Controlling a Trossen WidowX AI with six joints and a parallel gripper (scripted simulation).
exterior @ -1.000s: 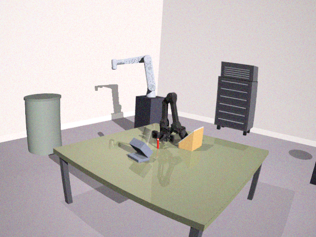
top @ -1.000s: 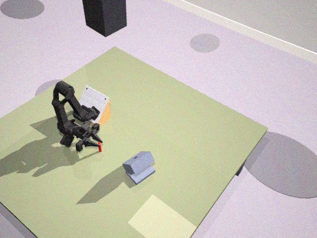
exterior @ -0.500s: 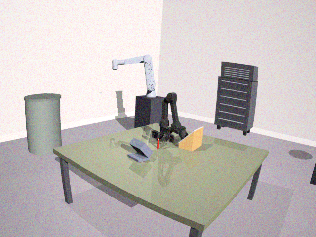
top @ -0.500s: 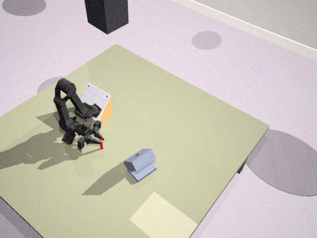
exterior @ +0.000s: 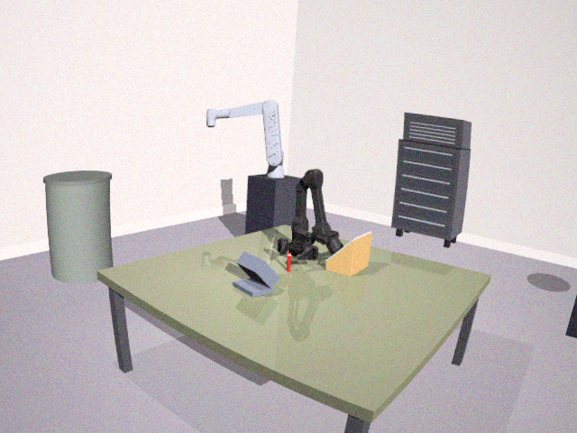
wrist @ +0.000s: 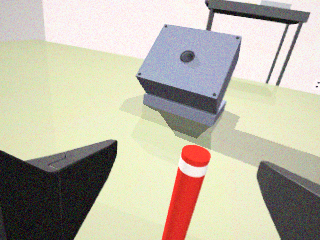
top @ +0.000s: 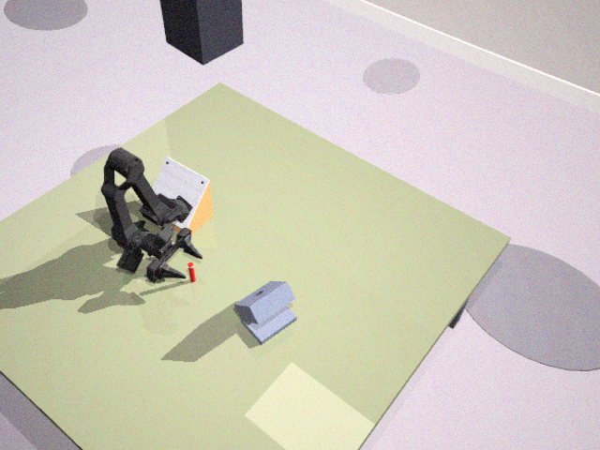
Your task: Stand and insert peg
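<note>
Right now my gripper tip is 1 cm past the red peg and 1 cm above it. From my gripper tip the other things lie so: blue-grey sloped panel (24 cm ahead, 5 cm to the left, 1 cm above).
</note>
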